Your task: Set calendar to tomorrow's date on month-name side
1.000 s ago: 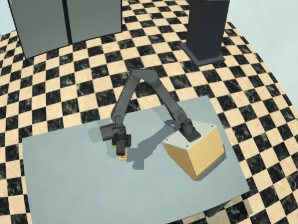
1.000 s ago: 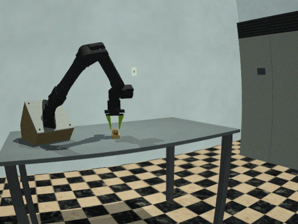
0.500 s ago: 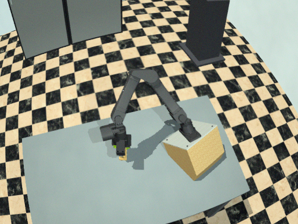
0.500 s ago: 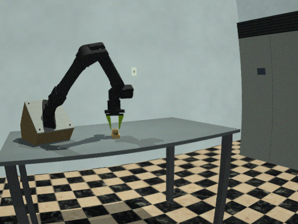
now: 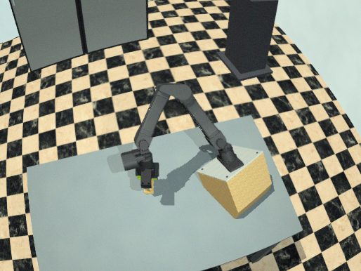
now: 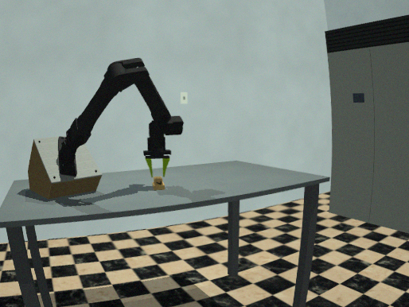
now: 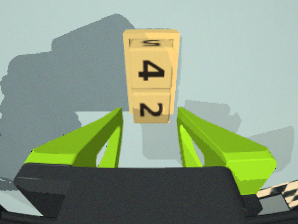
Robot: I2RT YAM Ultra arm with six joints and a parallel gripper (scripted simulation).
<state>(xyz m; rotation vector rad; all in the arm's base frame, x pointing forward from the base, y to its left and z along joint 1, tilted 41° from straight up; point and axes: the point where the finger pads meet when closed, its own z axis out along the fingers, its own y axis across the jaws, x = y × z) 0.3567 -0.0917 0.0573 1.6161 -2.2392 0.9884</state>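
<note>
My hand is 1 cm short of the tan tray, 2 cm to the right of it and 4 cm above it.
</note>
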